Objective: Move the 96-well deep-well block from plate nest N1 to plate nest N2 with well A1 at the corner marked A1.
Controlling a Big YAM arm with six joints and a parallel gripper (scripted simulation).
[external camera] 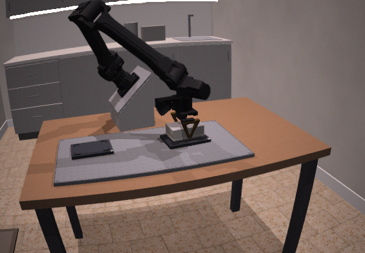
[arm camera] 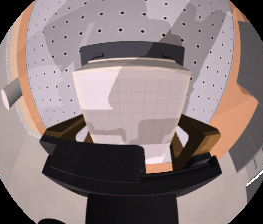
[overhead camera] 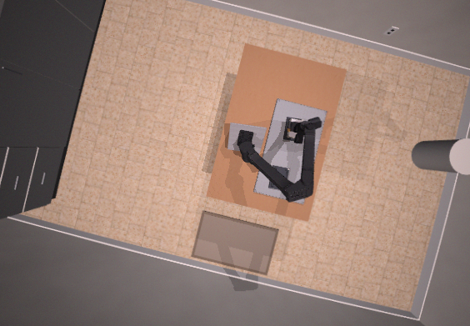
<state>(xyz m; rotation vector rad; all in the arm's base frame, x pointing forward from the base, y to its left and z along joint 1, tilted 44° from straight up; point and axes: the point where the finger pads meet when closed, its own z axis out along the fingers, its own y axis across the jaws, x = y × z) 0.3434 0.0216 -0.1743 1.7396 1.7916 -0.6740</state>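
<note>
Right now my hand is 1 cm below the white deep-well block.
</note>
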